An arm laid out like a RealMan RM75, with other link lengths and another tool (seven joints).
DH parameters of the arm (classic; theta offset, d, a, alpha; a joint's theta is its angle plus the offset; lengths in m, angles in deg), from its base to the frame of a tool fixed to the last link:
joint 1: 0 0.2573 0 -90
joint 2: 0 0 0 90
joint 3: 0 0.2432 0 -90
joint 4: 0 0 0 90
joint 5: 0 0.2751 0 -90
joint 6: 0 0 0 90
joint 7: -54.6 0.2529 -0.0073 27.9
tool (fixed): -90 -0.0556 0 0
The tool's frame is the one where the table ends.
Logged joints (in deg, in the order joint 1, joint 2, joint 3, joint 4, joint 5, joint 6, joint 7), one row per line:
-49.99, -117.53, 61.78, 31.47, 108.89, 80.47, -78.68
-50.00, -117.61, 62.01, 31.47, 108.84, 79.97, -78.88
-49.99, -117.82, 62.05, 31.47, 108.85, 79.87, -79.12
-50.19, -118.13, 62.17, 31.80, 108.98, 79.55, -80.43
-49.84, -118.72, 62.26, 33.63, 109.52, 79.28, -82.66
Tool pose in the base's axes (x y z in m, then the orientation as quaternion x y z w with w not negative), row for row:
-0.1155, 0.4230, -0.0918, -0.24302, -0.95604, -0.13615, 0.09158
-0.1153, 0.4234, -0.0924, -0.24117, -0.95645, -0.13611, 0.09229
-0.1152, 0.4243, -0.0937, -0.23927, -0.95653, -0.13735, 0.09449
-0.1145, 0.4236, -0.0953, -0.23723, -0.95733, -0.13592, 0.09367
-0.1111, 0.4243, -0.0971, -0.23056, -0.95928, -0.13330, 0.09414
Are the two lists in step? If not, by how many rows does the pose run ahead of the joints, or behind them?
The pose runs 1 row behind the joints: the pose in row i belongs to the joints in row i - 1.
